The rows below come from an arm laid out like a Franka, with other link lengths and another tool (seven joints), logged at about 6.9 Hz.
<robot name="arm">
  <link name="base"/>
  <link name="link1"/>
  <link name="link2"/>
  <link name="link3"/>
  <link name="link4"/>
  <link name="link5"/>
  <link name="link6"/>
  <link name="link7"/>
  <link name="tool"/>
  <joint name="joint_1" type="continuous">
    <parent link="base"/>
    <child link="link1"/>
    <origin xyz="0 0 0.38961"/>
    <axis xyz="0 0 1"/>
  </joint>
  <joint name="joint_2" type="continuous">
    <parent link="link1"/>
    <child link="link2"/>
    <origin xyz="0 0 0"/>
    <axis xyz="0 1 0"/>
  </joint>
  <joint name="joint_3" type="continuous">
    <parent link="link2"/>
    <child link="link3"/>
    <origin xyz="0 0 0.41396"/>
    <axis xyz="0 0 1"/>
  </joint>
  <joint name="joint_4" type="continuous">
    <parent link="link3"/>
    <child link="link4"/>
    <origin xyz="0.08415 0 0"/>
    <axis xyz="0 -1 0"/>
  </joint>
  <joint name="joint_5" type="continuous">
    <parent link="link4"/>
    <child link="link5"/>
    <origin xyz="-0.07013 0 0.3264"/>
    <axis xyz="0 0 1"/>
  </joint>
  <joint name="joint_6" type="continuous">
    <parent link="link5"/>
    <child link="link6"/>
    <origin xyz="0 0 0"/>
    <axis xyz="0 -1 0"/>
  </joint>
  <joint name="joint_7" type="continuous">
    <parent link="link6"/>
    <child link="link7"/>
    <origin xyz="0.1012 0 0"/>
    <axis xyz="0 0 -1"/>
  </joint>
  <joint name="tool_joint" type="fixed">
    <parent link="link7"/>
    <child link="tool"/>
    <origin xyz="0.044 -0.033 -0.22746" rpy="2.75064 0 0.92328"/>
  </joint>
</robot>
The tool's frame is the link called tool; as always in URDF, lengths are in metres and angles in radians. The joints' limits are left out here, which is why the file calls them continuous.
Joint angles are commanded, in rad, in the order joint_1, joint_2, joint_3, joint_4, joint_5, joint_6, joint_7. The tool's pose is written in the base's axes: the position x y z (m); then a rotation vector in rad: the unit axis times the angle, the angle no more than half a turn. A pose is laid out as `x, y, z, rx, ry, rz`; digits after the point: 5 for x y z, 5 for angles.
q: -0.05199 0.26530 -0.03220 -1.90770 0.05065 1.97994 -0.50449
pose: 0.60537, -0.05061, 0.38674, 2.36004, 1.82814, 0.18541
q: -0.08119 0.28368 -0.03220 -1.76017 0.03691 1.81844 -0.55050
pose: 0.61662, -0.06750, 0.42064, 2.35294, 1.87786, 0.15712
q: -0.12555 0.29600 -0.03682 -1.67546 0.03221 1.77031 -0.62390
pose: 0.62945, -0.09631, 0.44433, 2.31862, 1.89999, 0.19723
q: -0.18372 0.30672 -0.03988 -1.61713 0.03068 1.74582 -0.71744
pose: 0.63561, -0.13207, 0.46052, 2.28061, 1.92907, 0.24138
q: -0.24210 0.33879 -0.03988 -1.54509 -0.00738 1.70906 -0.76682
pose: 0.63886, -0.17697, 0.46722, 2.26195, 1.92614, 0.20866
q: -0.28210 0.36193 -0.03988 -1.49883 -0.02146 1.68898 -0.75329
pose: 0.63957, -0.20867, 0.47015, 2.29628, 1.86366, 0.18351
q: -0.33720 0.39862 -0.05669 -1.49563 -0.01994 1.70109 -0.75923
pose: 0.62969, -0.25460, 0.44830, 2.36575, 1.79699, 0.15258
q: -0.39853 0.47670 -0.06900 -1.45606 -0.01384 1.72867 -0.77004
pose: 0.63054, -0.30674, 0.41497, 2.42533, 1.72716, 0.13519
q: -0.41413 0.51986 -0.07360 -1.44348 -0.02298 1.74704 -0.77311
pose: 0.63193, -0.32439, 0.39206, 2.43915, 1.71727, 0.10874
